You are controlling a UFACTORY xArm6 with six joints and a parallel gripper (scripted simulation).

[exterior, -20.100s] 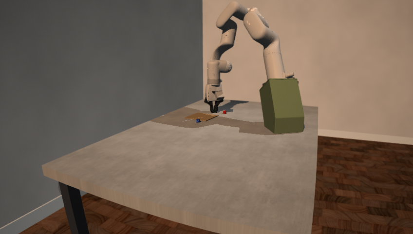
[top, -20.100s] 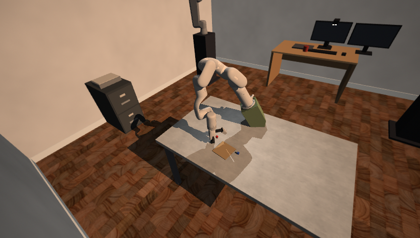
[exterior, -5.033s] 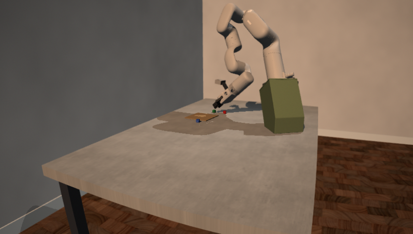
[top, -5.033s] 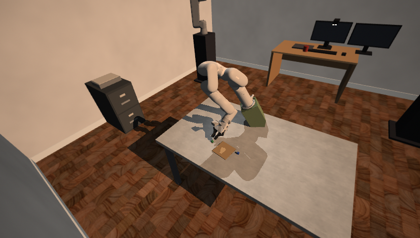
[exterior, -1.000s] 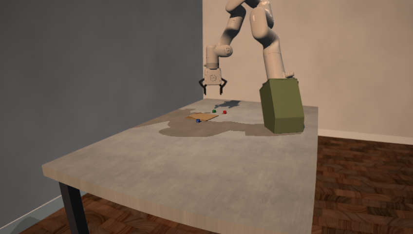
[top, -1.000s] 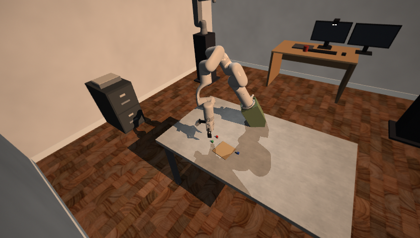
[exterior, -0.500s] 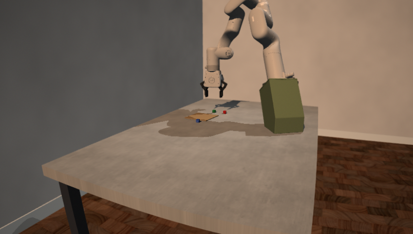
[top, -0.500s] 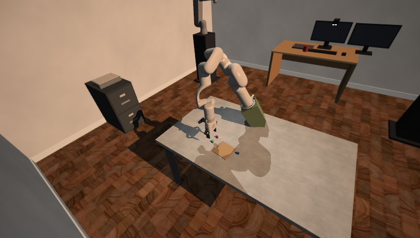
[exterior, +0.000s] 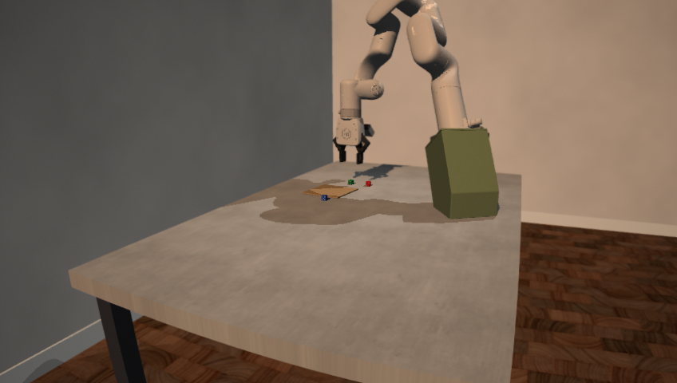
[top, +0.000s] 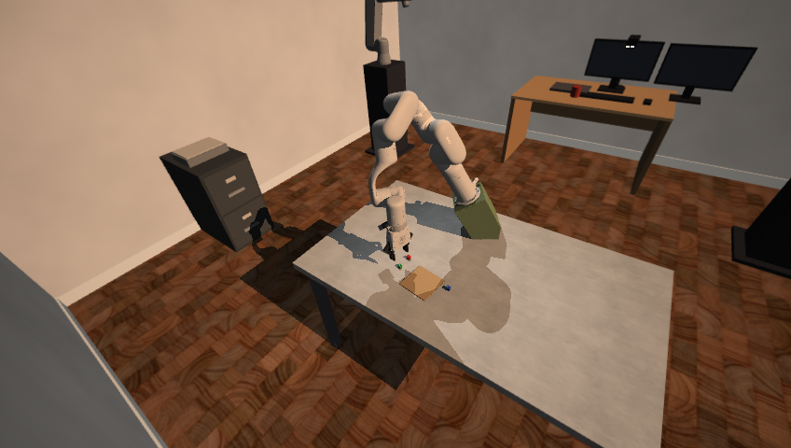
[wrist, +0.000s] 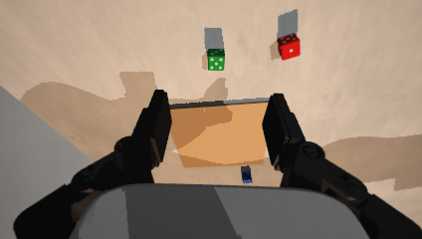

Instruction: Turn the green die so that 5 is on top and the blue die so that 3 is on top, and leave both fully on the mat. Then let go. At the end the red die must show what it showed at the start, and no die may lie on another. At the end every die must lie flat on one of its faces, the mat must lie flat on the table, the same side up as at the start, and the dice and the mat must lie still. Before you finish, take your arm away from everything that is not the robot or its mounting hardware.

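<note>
The green die lies 9 cm below my hand. Round my hand: blue die 2 cm behind, 24 cm to the left, 9 cm below; then tan mat 2 cm ahead, 13 cm to the left, 9 cm below; then red die 7 cm behind, 9 cm below.
</note>
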